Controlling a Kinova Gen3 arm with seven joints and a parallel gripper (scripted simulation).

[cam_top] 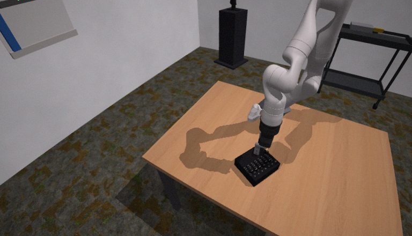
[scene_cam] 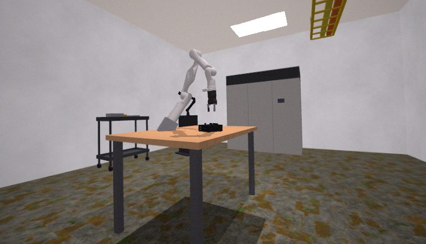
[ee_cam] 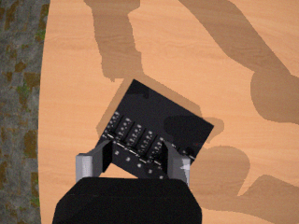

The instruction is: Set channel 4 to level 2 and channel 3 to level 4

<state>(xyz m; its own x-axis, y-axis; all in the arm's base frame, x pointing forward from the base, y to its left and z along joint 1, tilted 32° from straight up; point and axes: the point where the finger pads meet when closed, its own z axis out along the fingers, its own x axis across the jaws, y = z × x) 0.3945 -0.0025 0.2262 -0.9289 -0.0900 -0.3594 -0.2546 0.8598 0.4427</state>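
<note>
Right now my hand is 12 cm above the channel 3 fader, 3 cm to the right of it and 1 cm short of it. The rest, counted from my hand: channel 4 fader: 12 cm below, 4 cm to the left, 1 cm behind.
</note>
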